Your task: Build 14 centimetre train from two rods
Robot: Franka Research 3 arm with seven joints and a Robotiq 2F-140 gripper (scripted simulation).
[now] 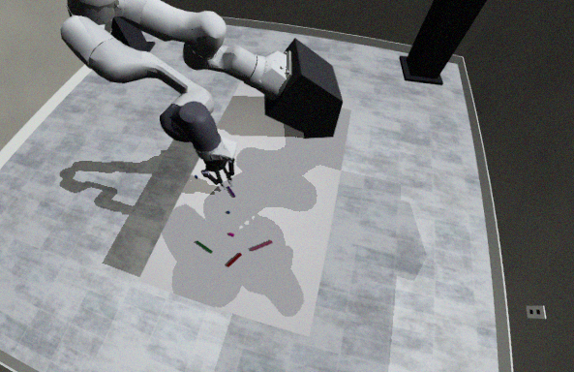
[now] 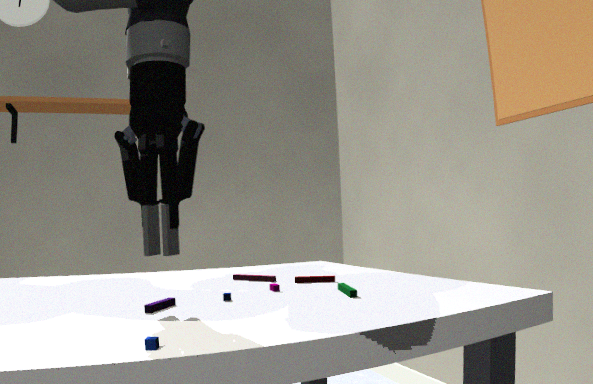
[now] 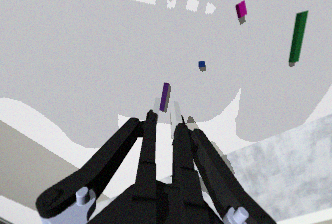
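Now: the green rod 250 mm ahead of my hand, 100 mm below it and 60 mm to the right of it. Also, from my hand: pink rod: 220 mm ahead, 170 mm to the left, 100 mm below; purple rod: 100 mm below; magenta rod: 190 mm ahead, 100 mm below, 40 mm to the left.
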